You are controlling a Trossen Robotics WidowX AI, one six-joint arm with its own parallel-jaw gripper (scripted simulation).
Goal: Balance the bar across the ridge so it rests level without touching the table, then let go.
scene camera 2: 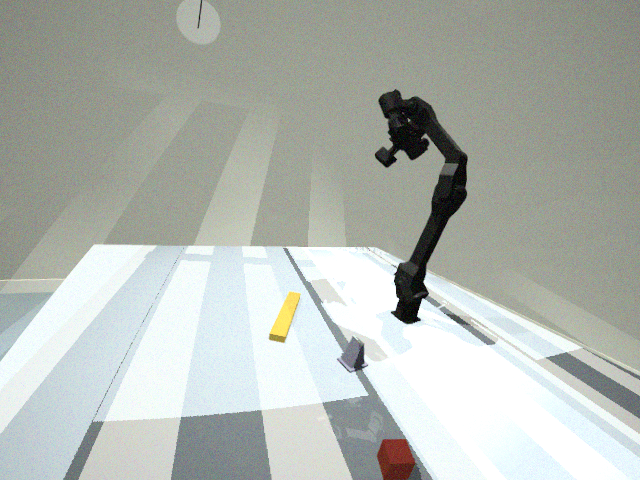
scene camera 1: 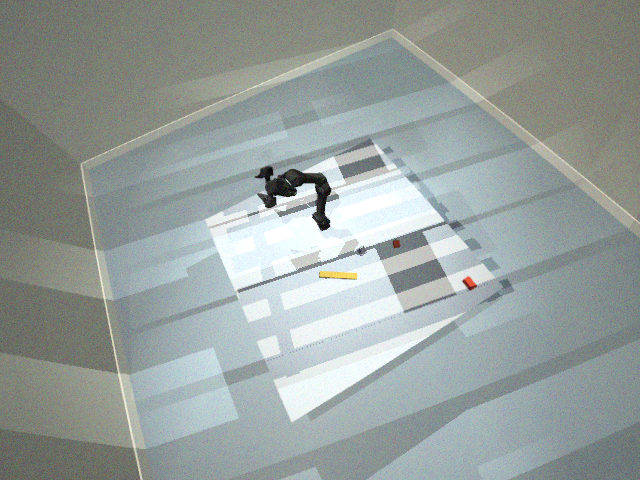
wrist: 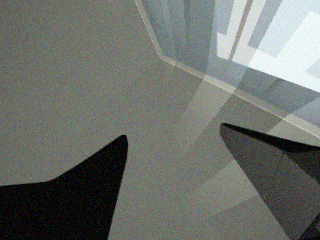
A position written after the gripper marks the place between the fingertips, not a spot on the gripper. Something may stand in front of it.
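Scene camera 2 shows the gripper (scene camera 2: pixel 403 153), open and holding nothing, along with a yellow bar (scene camera 2: pixel 279 331). The wrist view has the gripper (wrist: pixel 173 133) as well, but the yellow bar is out of frame in the wrist view.
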